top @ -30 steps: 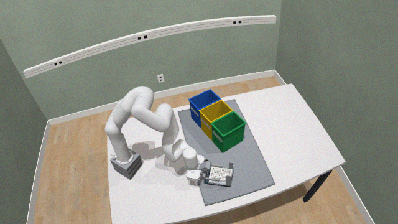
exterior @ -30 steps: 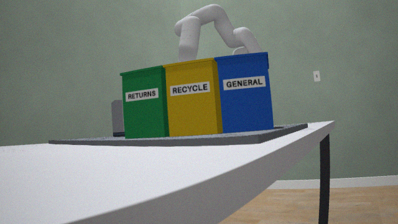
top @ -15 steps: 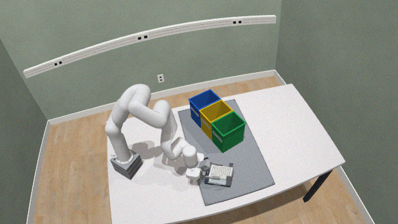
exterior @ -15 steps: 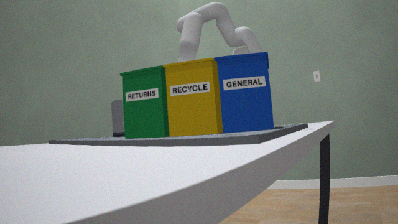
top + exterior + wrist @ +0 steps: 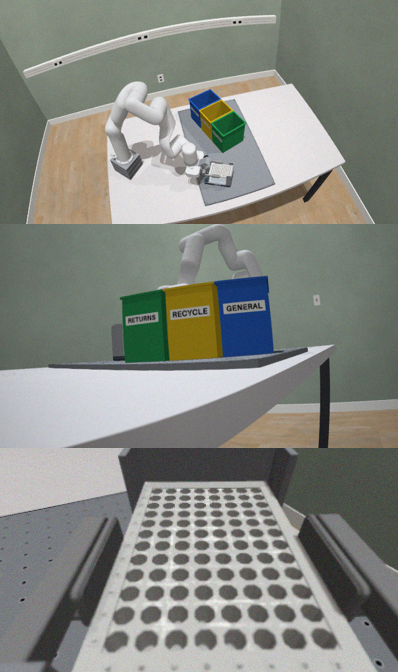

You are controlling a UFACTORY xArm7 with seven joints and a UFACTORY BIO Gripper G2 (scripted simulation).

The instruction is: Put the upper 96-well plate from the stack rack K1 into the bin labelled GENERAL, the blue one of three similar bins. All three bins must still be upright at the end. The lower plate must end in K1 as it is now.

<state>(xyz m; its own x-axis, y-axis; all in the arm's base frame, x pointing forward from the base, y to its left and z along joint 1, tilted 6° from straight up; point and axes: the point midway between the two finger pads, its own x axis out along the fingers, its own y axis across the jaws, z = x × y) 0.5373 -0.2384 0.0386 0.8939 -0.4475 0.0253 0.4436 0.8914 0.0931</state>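
My hand is 60 mm short of the blue general bin, 520 mm to the right of it and 30 mm above it. The rest, counted from my hand: green returns bin (150 mm ahead, 260 mm to the left, 30 mm below); then grey mat (110 mm ahead, 240 mm to the left, 120 mm below); then yellow recycle bin (100 mm ahead, 390 mm to the left, 30 mm below).
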